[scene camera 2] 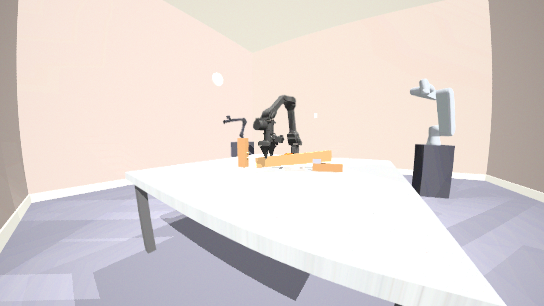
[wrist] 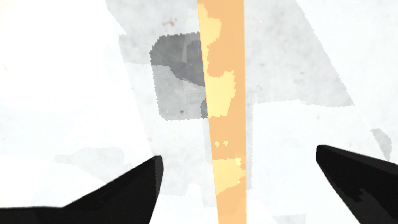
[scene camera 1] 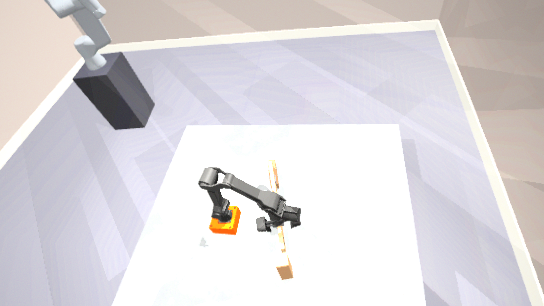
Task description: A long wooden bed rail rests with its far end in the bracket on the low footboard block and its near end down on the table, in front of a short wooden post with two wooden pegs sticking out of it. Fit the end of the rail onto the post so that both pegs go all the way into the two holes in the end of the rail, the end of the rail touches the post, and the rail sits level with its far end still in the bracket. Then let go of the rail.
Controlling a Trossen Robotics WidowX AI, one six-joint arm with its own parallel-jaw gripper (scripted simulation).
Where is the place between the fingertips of the gripper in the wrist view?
237, 157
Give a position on a rail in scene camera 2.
326, 156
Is the gripper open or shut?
Open.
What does the gripper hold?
Nothing.
